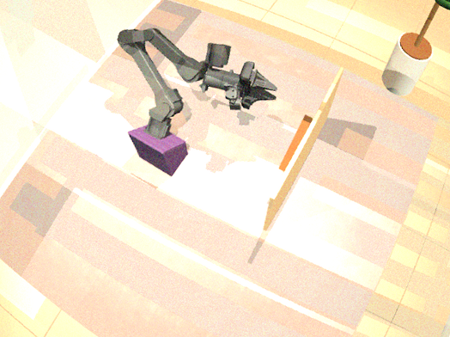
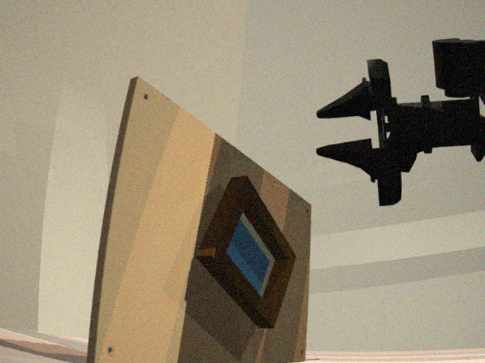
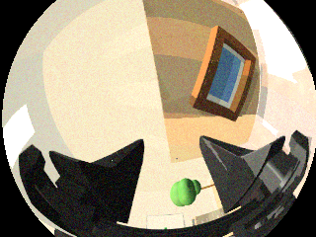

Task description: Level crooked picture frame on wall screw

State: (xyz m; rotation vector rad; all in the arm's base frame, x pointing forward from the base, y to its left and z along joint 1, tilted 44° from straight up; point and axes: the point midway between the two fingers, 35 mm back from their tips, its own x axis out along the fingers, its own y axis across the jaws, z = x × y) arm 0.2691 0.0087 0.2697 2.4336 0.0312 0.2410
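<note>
My gripper tip is now 110 mm short of the picture frame, 50 mm to the left of it and 140 mm above it. From my gripper tip the other things lie so: wall panel (120 mm ahead, 50 mm to the right, 140 mm below).
</note>
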